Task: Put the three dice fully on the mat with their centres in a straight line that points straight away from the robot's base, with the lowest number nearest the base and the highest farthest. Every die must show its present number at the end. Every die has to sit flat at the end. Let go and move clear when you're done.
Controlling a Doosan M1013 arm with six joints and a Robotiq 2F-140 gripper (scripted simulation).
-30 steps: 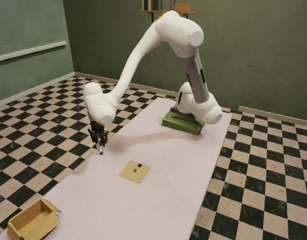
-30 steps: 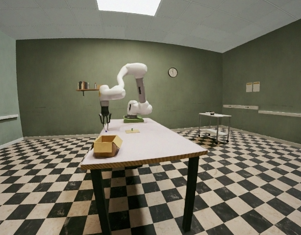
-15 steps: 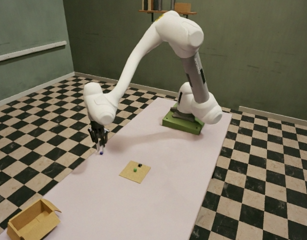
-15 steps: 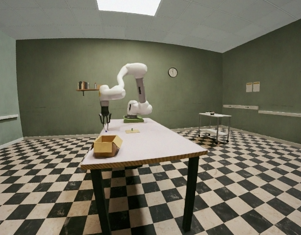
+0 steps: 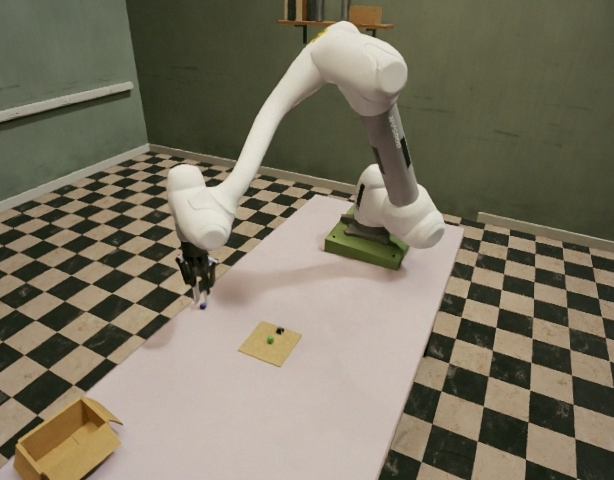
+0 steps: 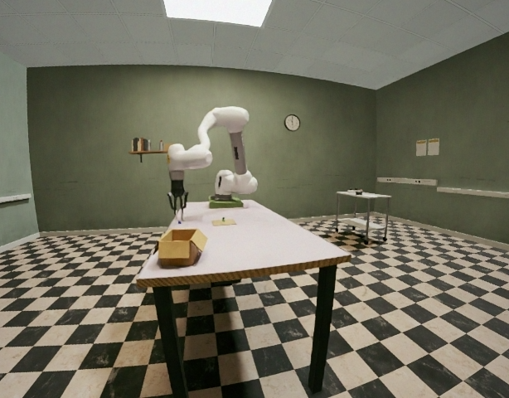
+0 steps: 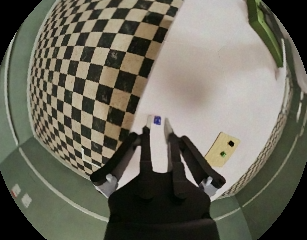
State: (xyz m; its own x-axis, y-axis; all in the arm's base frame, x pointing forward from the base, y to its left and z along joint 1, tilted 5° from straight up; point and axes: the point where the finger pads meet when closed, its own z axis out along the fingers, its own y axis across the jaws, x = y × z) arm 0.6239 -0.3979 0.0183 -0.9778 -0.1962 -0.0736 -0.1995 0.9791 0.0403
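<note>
The blue die is 50 mm below my hand. From my hand the other things lie so: green die (60 mm ahead, 270 mm to the left, 40 mm below); then black die (10 mm ahead, 280 mm to the left, 40 mm below); then yellow mat (60 mm ahead, 270 mm to the left, 50 mm below).
</note>
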